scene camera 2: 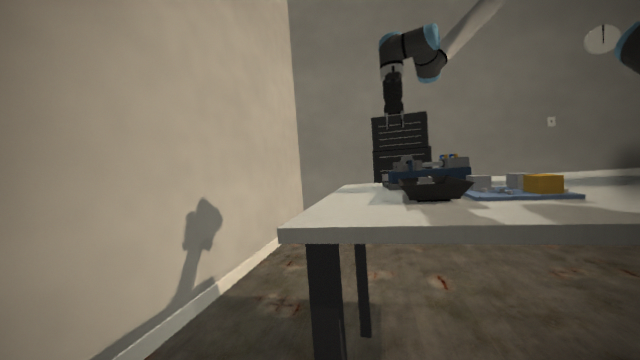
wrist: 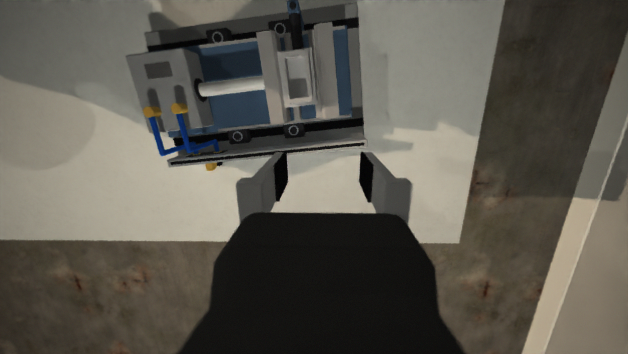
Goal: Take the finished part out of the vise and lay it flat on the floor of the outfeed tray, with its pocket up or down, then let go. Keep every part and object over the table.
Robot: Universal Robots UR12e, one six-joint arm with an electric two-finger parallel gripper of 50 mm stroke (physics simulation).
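Frame: origin at the arm's base, x back, y left, z down, level; metres.
Seen in the pictures: gripper, fingertip midpoint: (scene camera 2: 395, 128) (wrist: 323, 167).
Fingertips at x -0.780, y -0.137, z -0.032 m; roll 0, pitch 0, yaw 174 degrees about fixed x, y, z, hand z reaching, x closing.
Observation:
Pixels of each thing's top centre, then the offset from my fingertips to it. "spot": a spot on its surface instead.
- finished part at its top centre: (wrist: 296, 77) dz +0.118, dx +0.036, dy +0.066 m
- vise at its top centre: (wrist: 241, 87) (scene camera 2: 425, 158) dz +0.134, dx +0.101, dy +0.050 m
- outfeed tray at a spot on its surface: (scene camera 2: 436, 192) spot: dz +0.210, dx +0.088, dy +0.471 m
- grey piece at its top centre: (scene camera 2: 425, 177) dz +0.186, dx +0.079, dy +0.311 m
- vise's cylinder block at its top centre: (wrist: 164, 92) (scene camera 2: 453, 157) dz +0.137, dx +0.195, dy +0.036 m
- blue plate at its top centre: (scene camera 2: 505, 190) dz +0.225, dx +0.245, dy +0.357 m
- yellow block at its top centre: (scene camera 2: 541, 174) dz +0.189, dx +0.293, dy +0.400 m
The finished part (wrist: 298, 75), a light grey block with a rectangular pocket facing up, sits between the two pale jaws of the vise (wrist: 327, 75) (scene camera 2: 430, 174). My gripper (scene camera 2: 395, 125) (wrist: 323, 167) is open, with nothing between its fingers. It points down, well above the vise's height. In the wrist view the fingertips show beyond the vise's long rail, to the side of the part and apart from it. The outfeed tray (scene camera 2: 436, 192) is dark with sloped walls and stands in front of the vise in the scene view; a grey piece (scene camera 2: 425, 180) shows at its rim. The tray does not show in the wrist view.
A black arm (wrist: 296, 31) with a blue end reaches to the part's end. Blue hoses (wrist: 184, 132) with yellow fittings are at the vise's cylinder block (wrist: 170, 90). A blue plate (scene camera 2: 525, 196) carries grey blocks and a yellow block (scene camera 2: 544, 183). A dark cabinet (scene camera 2: 400, 137) stands behind the table.

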